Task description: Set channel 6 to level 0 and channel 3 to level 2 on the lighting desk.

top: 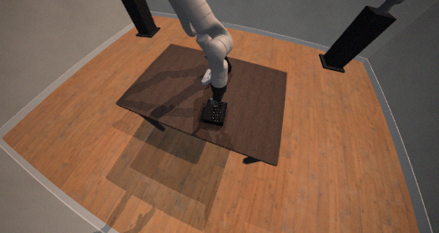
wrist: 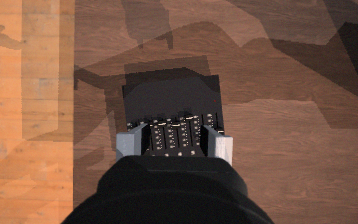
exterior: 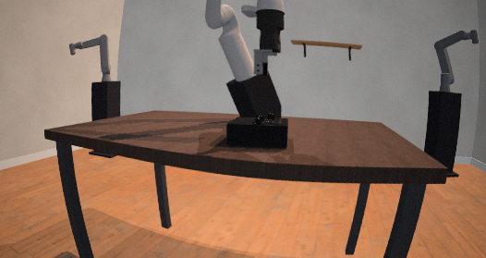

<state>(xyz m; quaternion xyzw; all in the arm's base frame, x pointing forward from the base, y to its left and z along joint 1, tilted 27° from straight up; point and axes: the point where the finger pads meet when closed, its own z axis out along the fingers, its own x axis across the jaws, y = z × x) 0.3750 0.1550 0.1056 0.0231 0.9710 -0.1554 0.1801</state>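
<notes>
My gripper is now 20 mm short of the channel 3 fader cap and 130 mm above it. Also, from my hand: channel 5 fader cap 20 mm behind, 10 mm to the right, 130 mm below; then channel 4 fader cap 130 mm below; then channel 2 fader cap 40 mm ahead, 130 mm below.
</notes>
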